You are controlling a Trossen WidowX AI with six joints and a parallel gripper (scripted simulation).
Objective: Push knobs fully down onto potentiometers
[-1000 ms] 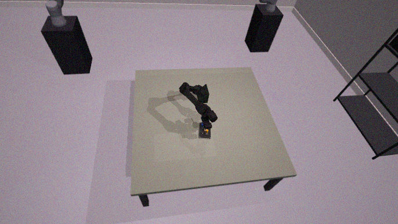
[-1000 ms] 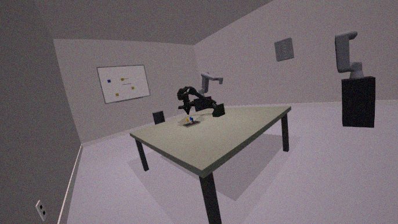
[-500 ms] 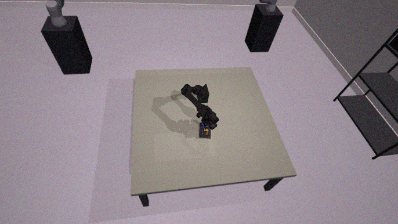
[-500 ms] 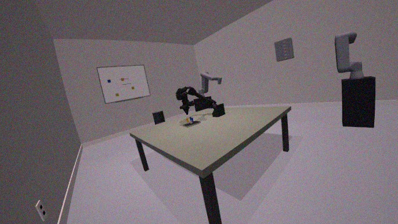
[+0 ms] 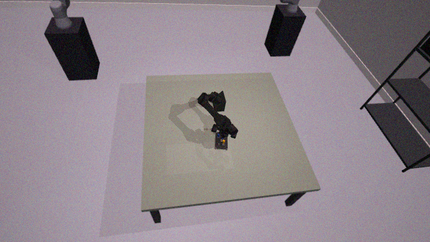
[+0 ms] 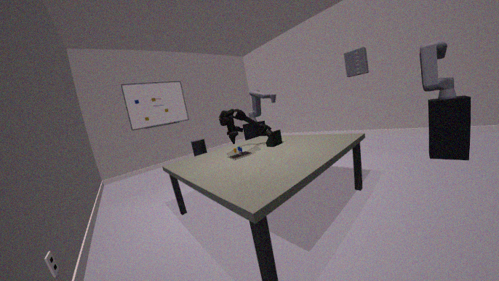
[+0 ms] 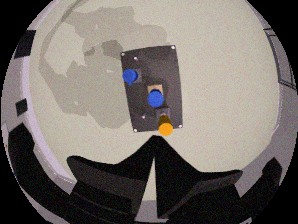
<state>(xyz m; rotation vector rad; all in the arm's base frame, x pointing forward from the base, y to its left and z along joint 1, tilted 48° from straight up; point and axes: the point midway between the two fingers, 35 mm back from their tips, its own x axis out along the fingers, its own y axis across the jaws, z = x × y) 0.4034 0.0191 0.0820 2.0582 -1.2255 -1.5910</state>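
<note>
Now: gripper tip 10 mm short of the orange knob, 10 mm to the right of it and 50 mm above it. Also, from my gripper tip: blue knob: 70 mm behind, 20 mm to the right, 60 mm below.
</note>
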